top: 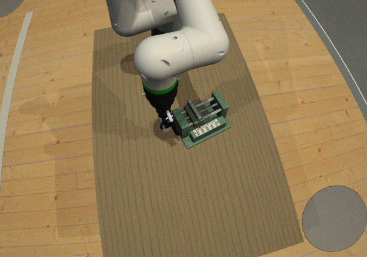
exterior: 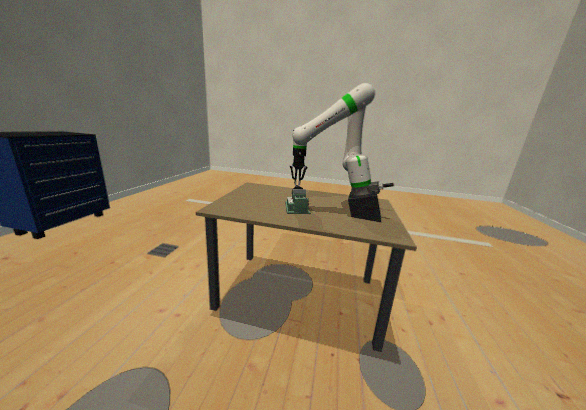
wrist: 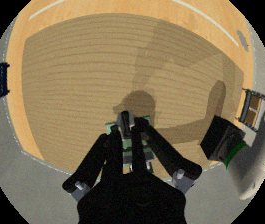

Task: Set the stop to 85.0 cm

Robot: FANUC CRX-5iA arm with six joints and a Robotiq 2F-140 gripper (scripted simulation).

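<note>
Now: hand 5 cm past the stop block, 11 cm to the right of it and 3 cm above it.
</note>
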